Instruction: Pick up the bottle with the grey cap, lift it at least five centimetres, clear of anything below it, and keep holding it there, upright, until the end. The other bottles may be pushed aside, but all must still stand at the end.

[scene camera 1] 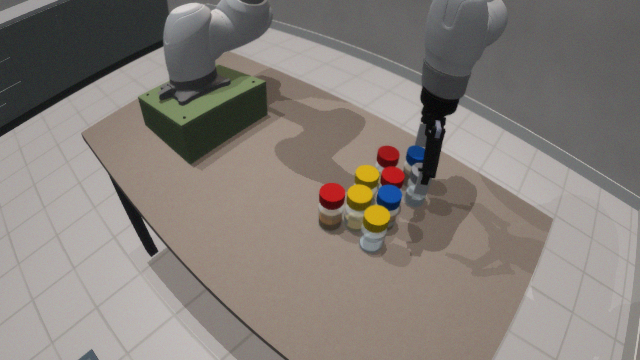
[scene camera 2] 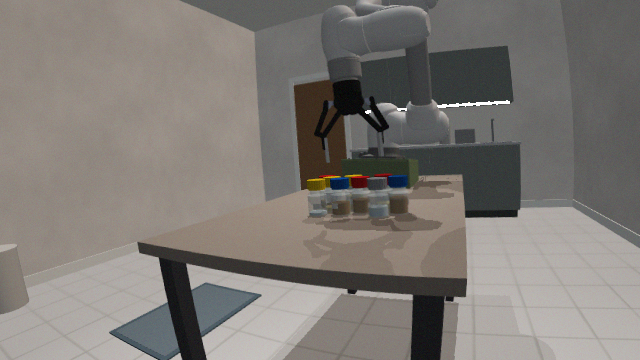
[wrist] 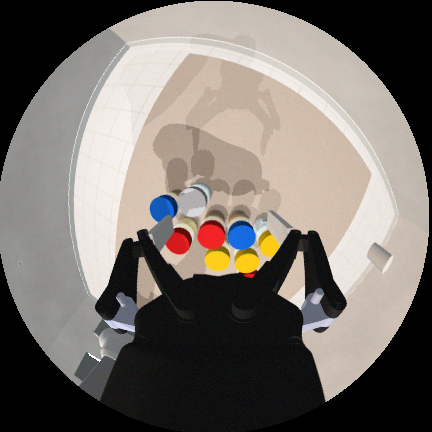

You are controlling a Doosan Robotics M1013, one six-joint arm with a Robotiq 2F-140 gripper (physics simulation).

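Seen in the pictures: gripper, between the fingertips: (scene camera 1: 420, 167) (scene camera 2: 355, 159) (wrist: 219, 221); arm's base, origin of its link: (scene camera 1: 194, 86) (scene camera 2: 383, 159).
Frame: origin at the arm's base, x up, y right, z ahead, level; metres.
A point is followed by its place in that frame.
Note:
The grey-capped bottle (scene camera 1: 415, 196) {x -0.078, y -0.186, z 0.705 m} (scene camera 2: 378, 199) {x -0.069, y -0.222, z 0.719 m} (wrist: 192, 201) {x -0.016, y -0.209, z 0.696 m} stands upright on the table (scene camera 1: 240, 235) {x -0.121, y 0.173, z 0.485 m} (scene camera 2: 250, 237) {x -0.121, y 0.007, z 0.966 m}, at the outer side of the cluster. It is clear with pale contents. In scene camera 1 a finger partly covers its cap. My gripper (scene camera 1: 422, 162) {x 0.038, y -0.158, z 0.710 m} (scene camera 2: 354, 158) {x 0.038, y -0.158, z 0.710 m} (wrist: 219, 221) {x 0.038, y -0.158, z 0.710 m} is wide open and empty, its fingertips above the caps. In scene camera 2 the grey cap is below and right of the gap's middle, under the right finger. In the wrist view it lies left of the gap's middle and beyond the fingertips.
A blue-capped bottle (scene camera 1: 415, 155) {x -0.016, y -0.242, z 0.650 m} (scene camera 2: 398, 195) {x -0.066, y -0.264, z 0.675 m} (wrist: 163, 208) {x -0.016, y -0.253, z 0.654 m} stands close beside the grey-capped one. A red-capped bottle (scene camera 2: 360, 195) {x -0.065, y -0.154, z 0.679 m} (wrist: 211, 234) {x -0.016, y -0.147, z 0.658 m} and another blue-capped bottle (scene camera 1: 389, 200) {x -0.016, y -0.077, z 0.696 m} (scene camera 2: 340, 196) {x -0.063, y -0.106, z 0.709 m} (wrist: 241, 235) {x -0.016, y -0.097, z 0.688 m} are near. Several more red- and yellow-capped bottles stand behind. The green base block (scene camera 1: 235, 95) {x 0.010, y -0.053, z 0.167 m} (scene camera 2: 380, 172) {x -0.048, y -0.040, z 0.174 m} supports the arm.

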